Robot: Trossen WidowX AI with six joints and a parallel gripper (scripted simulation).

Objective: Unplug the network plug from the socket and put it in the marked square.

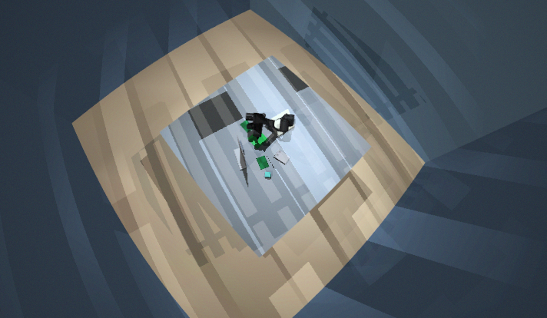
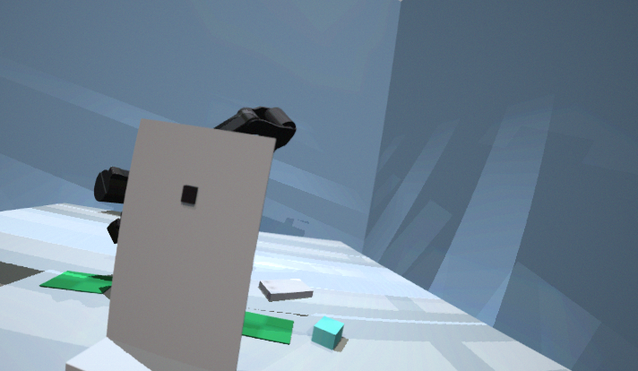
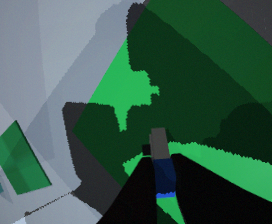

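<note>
Right now the blue plug is right at my gripper tip. The rest, counted from my gripper tip: flat grey piece 40 mm behind, 240 mm to the left, 20 mm below; cyan cube 140 mm ahead, 270 mm to the left, 10 mm below; grey upright panel 190 mm ahead, 30 mm to the left, 110 mm above.
</note>
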